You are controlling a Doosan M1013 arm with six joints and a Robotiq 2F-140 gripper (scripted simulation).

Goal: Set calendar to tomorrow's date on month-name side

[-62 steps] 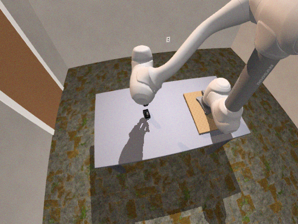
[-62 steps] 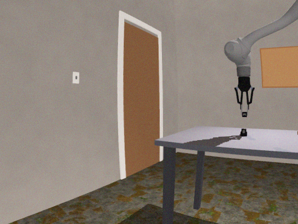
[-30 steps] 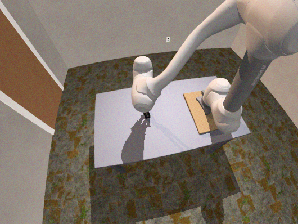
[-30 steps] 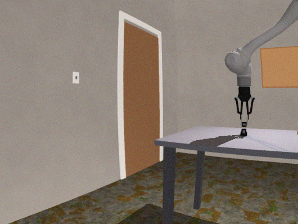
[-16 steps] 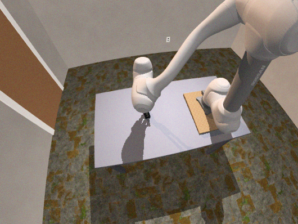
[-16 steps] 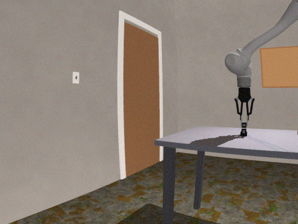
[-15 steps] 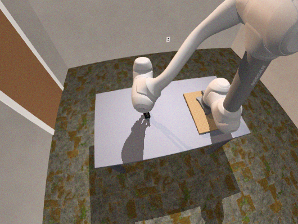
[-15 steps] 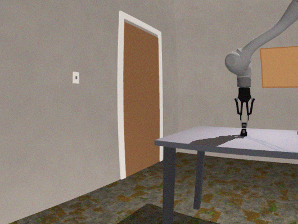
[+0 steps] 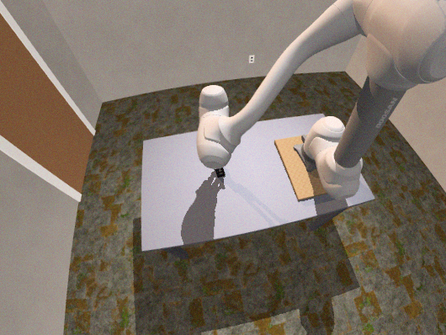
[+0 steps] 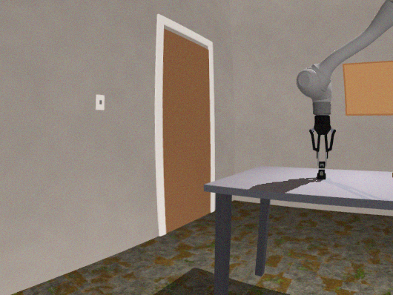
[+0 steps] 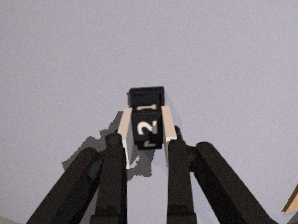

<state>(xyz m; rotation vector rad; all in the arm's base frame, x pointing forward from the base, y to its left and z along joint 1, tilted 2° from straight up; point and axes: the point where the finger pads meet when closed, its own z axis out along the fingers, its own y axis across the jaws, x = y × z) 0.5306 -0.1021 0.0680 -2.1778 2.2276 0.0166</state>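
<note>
My gripper is now 30 mm above the dark cube.
</note>
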